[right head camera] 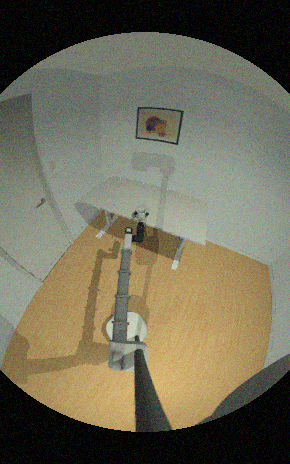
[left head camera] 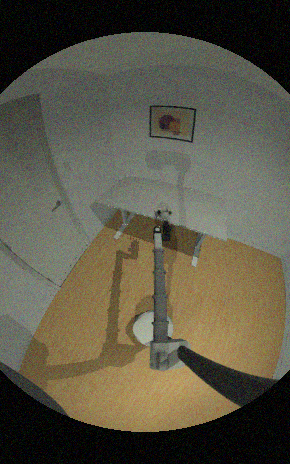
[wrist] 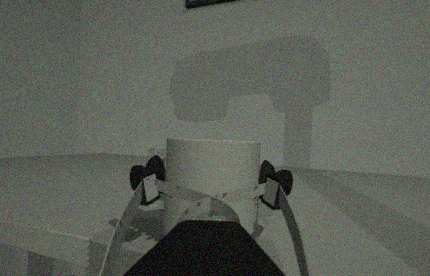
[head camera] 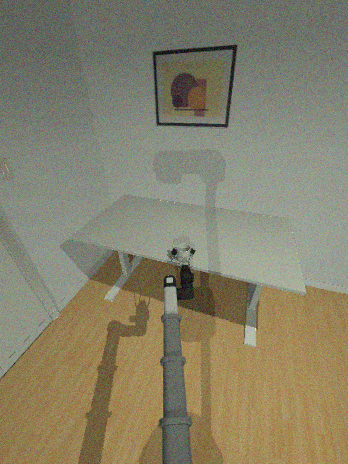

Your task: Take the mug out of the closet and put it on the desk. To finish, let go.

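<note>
A pale mug stands between the two fingers of my gripper, which is shut on its sides. In the wrist view its rim shows nearly edge-on, and its lower part is hidden behind the dark gripper body. The mug is over the front part of the white desk, close to the front edge. Whether its base touches the top cannot be told. The closet does not show clearly.
A framed picture hangs on the wall behind the desk. A door with a handle is at the left. My telescoping arm reaches over the wooden floor. Desk legs stand below the top.
</note>
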